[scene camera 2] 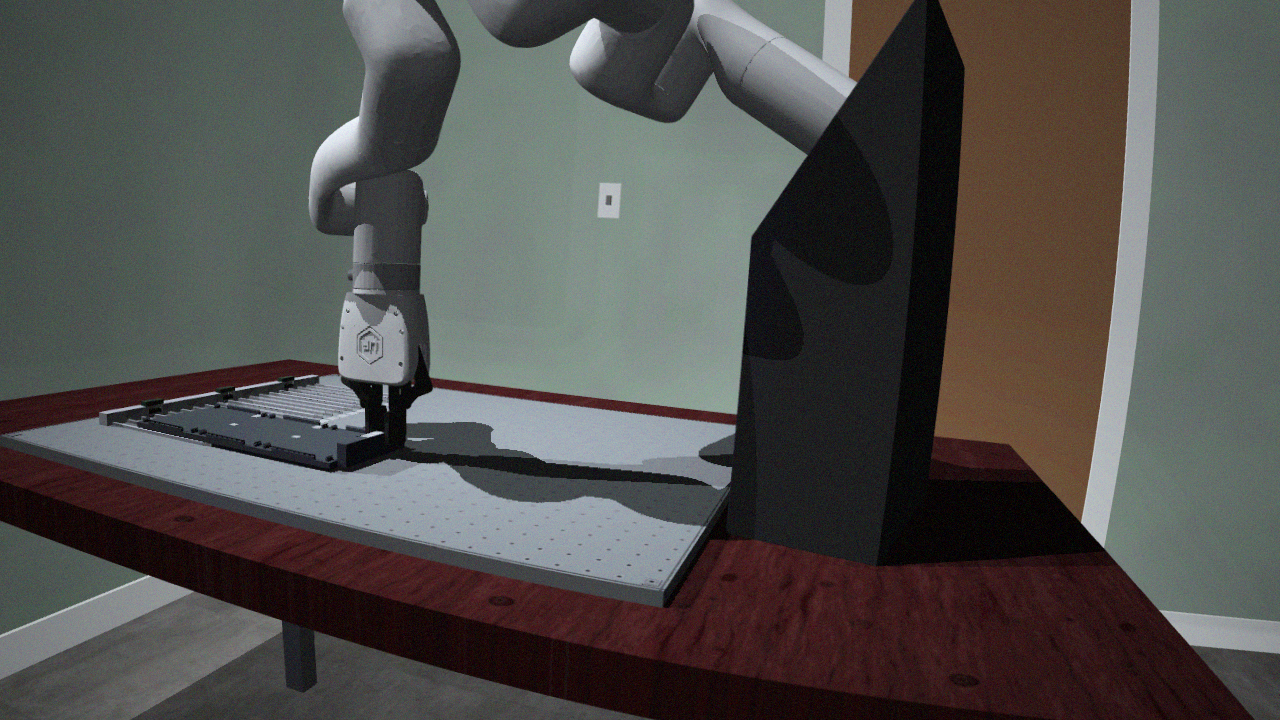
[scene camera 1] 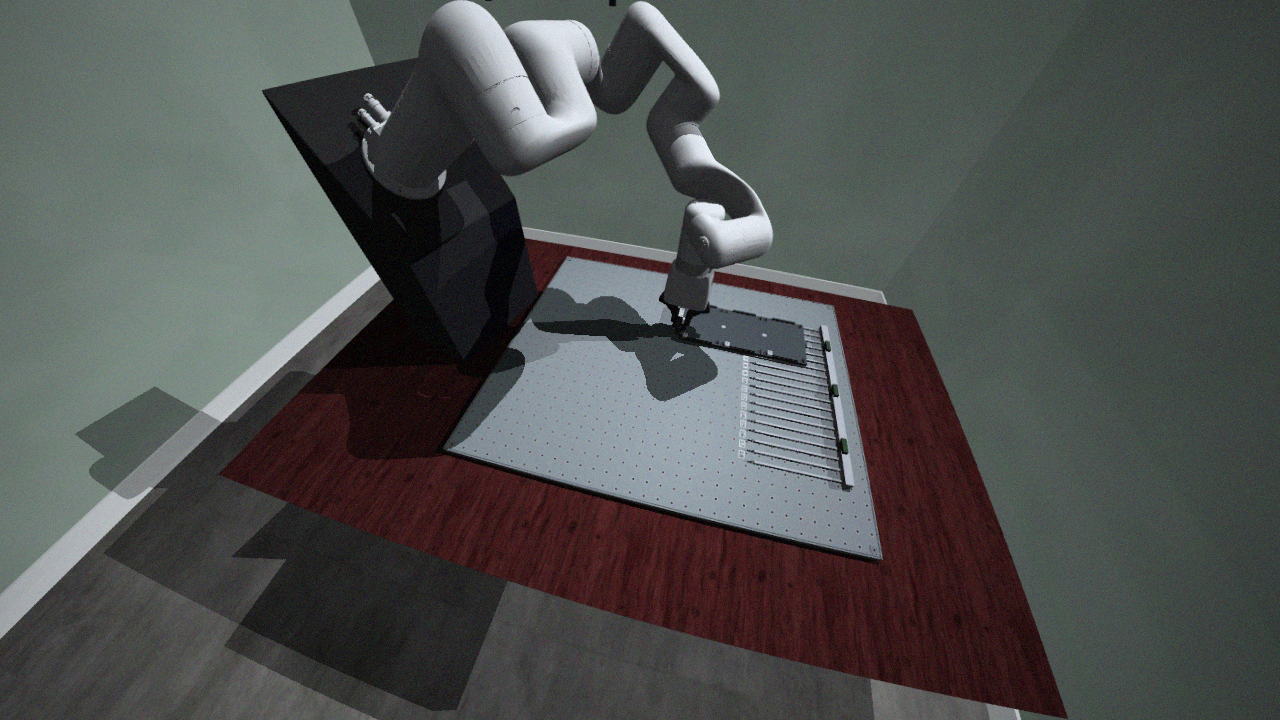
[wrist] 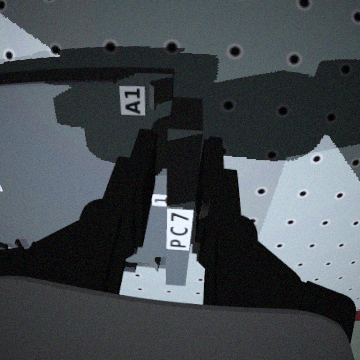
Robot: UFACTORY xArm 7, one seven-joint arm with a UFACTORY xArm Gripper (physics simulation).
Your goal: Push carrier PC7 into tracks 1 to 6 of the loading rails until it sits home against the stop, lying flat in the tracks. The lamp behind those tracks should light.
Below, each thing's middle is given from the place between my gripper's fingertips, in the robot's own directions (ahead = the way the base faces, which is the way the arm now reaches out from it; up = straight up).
Now: hand 160 mm short of the carrier PC7 (scene camera 2: 301, 441) and 20 mm to the right of it.
